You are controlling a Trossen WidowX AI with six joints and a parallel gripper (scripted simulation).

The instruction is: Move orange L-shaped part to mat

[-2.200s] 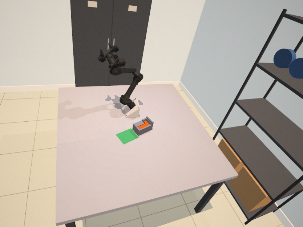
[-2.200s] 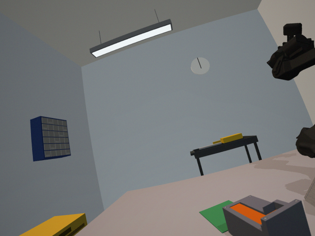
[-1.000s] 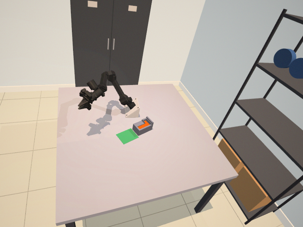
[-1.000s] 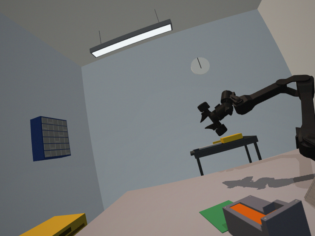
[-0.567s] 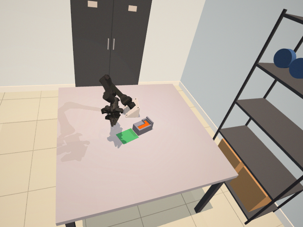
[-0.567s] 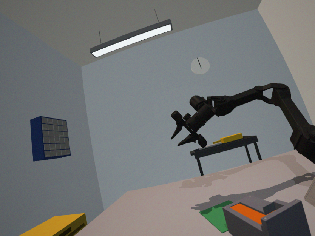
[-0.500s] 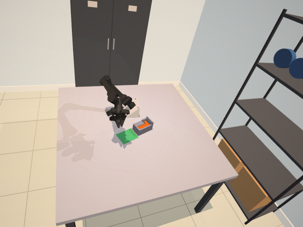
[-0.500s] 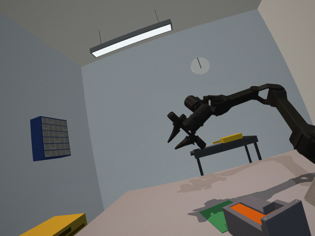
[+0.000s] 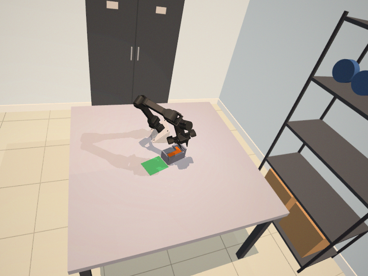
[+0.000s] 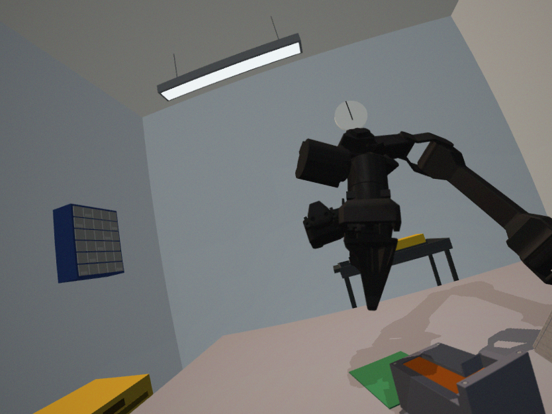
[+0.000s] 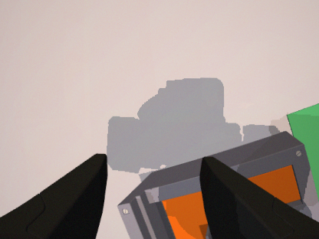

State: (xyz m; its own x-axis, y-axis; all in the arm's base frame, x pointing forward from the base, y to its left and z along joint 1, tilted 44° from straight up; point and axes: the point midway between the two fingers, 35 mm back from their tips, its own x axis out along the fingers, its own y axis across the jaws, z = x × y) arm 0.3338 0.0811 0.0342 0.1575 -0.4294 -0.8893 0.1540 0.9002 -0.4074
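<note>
Right now my gripper tip is 12 cm above the orange L-shaped part, 8 cm past it and 2 cm to the left of it. The rest, counted from my gripper tip: green mat 18 cm below, 17 cm to the right, 3 cm behind.
</note>
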